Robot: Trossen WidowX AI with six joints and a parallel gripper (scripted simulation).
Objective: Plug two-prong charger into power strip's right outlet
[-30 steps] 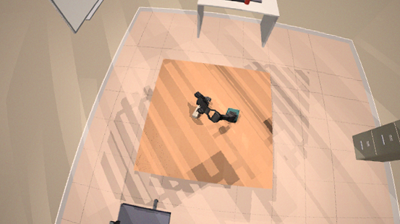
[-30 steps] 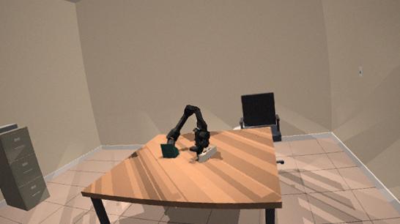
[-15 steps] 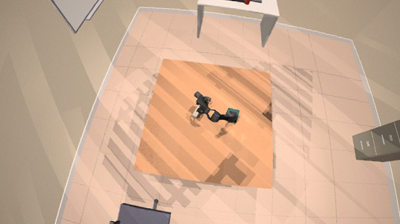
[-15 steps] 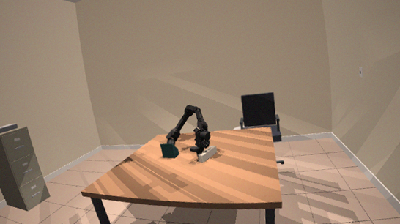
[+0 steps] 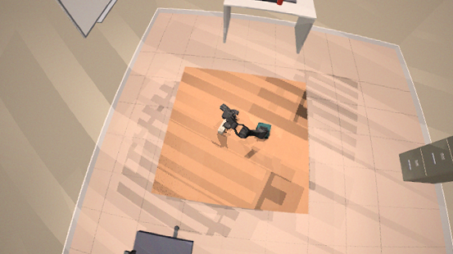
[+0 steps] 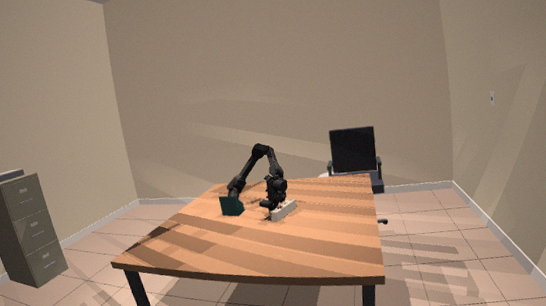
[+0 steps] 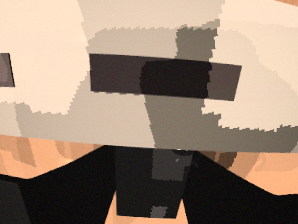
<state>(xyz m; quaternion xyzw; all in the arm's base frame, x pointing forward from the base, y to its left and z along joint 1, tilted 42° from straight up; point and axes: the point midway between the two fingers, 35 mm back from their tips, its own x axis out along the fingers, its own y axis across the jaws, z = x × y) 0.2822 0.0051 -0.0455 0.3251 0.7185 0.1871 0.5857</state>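
Right now the dark two-prong charger is 2 cm ahead of my gripper tip and 1 cm above it.
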